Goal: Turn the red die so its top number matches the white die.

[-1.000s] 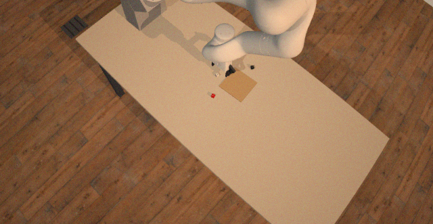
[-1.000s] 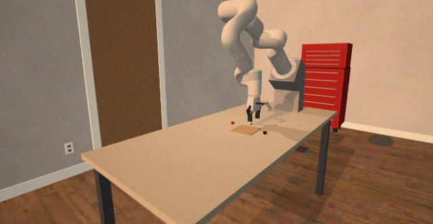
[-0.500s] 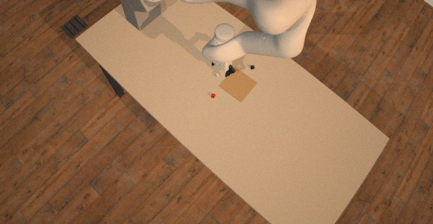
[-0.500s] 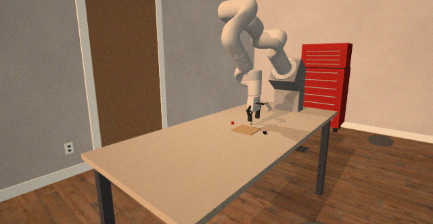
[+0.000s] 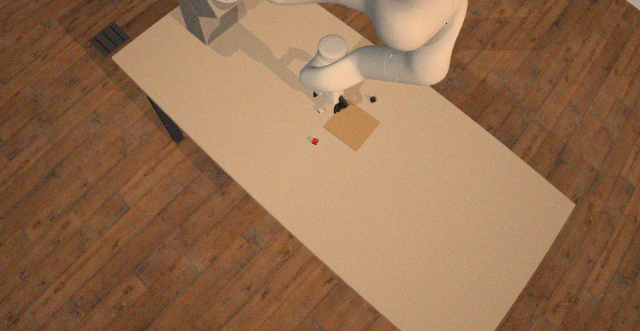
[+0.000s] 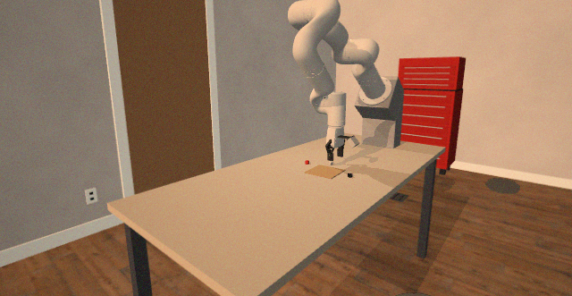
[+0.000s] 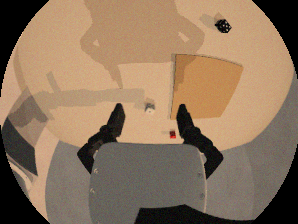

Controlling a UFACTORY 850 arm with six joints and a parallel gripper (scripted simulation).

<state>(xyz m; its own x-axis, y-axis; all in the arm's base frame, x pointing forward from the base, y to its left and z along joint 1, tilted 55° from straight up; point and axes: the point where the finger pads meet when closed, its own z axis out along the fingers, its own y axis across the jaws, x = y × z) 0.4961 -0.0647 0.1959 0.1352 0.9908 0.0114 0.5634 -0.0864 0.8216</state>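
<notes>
Now: the white die 10 mm behind my hand, 20 mm to the right of it and 40 mm below it. The rest, counted from my hand: black die: 130 mm ahead, 110 mm to the left, 40 mm below; mat: 110 mm ahead, 20 mm to the right, 40 mm below; red die: 30 mm ahead, 140 mm to the right, 40 mm below.
</notes>
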